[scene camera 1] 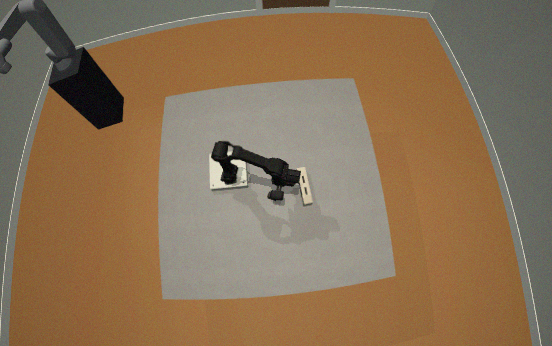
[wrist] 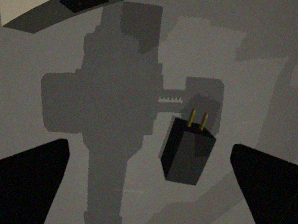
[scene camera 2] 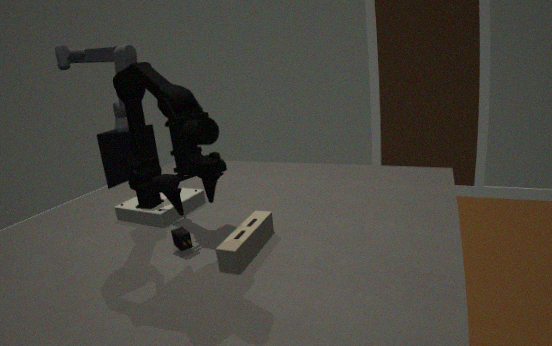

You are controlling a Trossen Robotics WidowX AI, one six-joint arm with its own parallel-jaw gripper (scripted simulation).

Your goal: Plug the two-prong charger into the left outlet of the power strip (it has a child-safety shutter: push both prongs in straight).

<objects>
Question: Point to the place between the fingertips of the gripper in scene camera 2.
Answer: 197, 208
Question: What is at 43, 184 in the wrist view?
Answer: The gripper.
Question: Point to a two-prong charger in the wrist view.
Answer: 187, 150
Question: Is the gripper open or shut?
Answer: Open.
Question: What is the gripper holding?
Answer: Nothing.
</objects>
